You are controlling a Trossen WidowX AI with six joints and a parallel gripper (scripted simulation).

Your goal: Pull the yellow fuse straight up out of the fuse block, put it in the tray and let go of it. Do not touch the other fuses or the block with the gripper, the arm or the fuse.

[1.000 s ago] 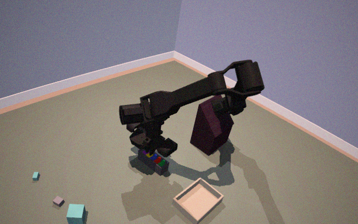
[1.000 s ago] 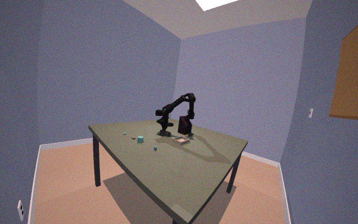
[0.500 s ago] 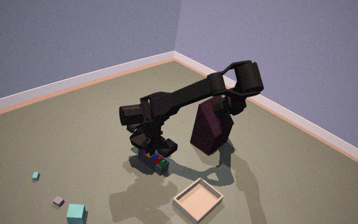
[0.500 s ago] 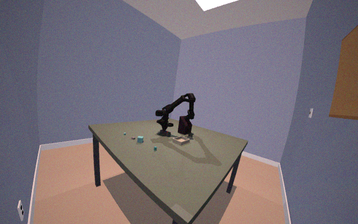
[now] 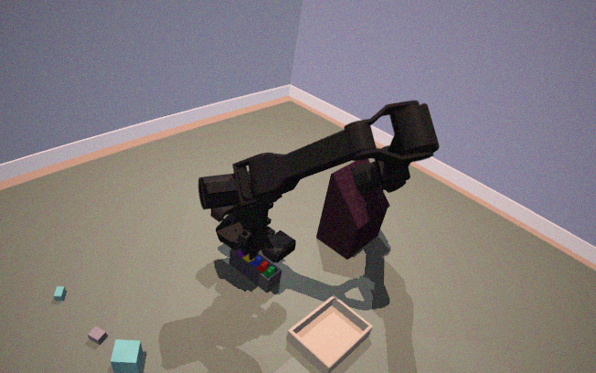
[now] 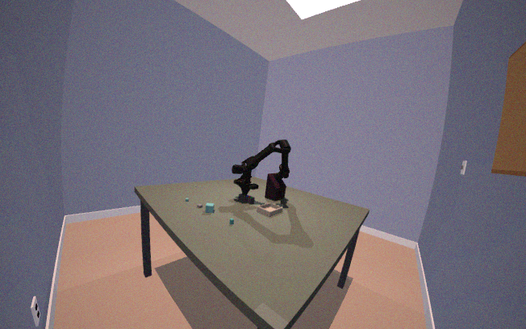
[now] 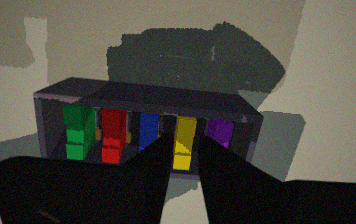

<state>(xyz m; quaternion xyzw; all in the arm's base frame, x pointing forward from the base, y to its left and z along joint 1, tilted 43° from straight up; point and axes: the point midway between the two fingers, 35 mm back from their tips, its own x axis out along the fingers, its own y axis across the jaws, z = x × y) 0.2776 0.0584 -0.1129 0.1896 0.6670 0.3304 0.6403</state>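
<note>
The yellow fuse lies 1 cm below my gripper tip. Round my gripper tip: tray 23 cm to the left, 3 cm below, 2 cm behind.
</note>
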